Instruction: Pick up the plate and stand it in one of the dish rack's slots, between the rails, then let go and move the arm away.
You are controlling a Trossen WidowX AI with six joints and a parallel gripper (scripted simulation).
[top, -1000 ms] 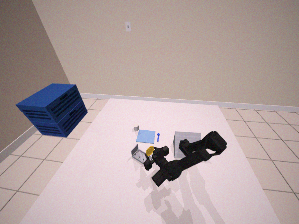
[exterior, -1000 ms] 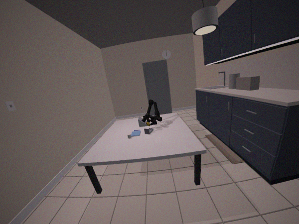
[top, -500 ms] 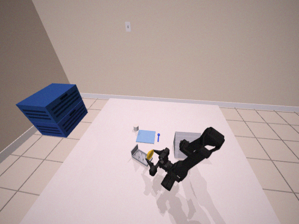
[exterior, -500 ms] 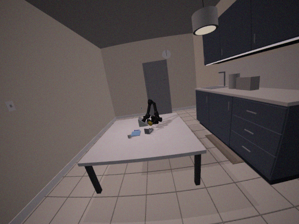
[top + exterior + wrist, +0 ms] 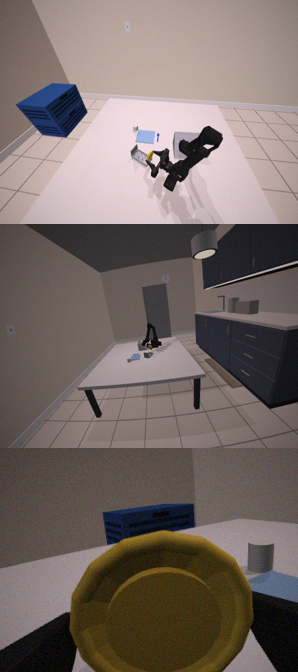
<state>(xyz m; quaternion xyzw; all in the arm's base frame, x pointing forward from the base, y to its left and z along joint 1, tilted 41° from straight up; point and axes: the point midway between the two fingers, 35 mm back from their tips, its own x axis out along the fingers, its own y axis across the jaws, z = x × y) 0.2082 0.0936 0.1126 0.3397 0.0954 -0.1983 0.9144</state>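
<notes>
The grey dish rack lies 60 mm ahead of my gripper tip, 30 mm to the right of it and 80 mm below it. From my gripper tip the other things lie so: yellow plate (10 mm behind); then blue spoon (40 mm behind, 240 mm to the right, 100 mm below); then blue mat (60 mm ahead, 230 mm to the right, 100 mm below).
</notes>
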